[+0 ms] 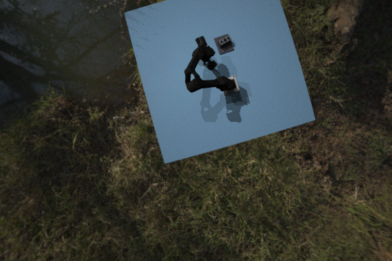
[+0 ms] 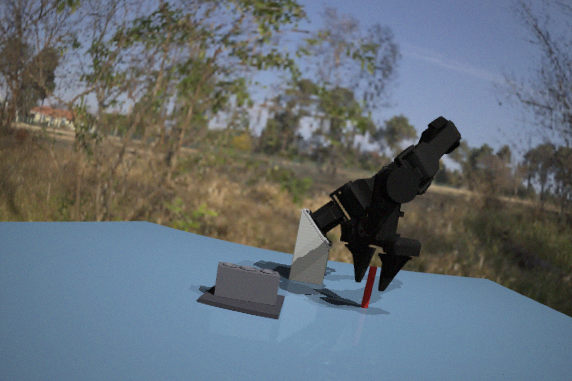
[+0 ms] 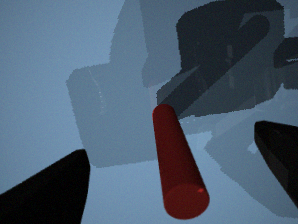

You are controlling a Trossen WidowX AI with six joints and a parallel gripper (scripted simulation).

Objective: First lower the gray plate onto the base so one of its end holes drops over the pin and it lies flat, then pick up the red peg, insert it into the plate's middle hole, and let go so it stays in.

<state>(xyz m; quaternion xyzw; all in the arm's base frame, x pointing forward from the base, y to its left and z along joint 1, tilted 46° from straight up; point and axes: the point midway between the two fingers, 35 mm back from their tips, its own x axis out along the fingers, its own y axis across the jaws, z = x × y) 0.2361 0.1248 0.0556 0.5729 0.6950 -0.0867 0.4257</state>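
Now: the gray plate 12 cm ahead of my gripper tip and 20 cm to the right of it. Round my gripper tip: dark base (11 cm ahead, 19 cm to the right, 3 cm below); red peg (right at my gripper tip).
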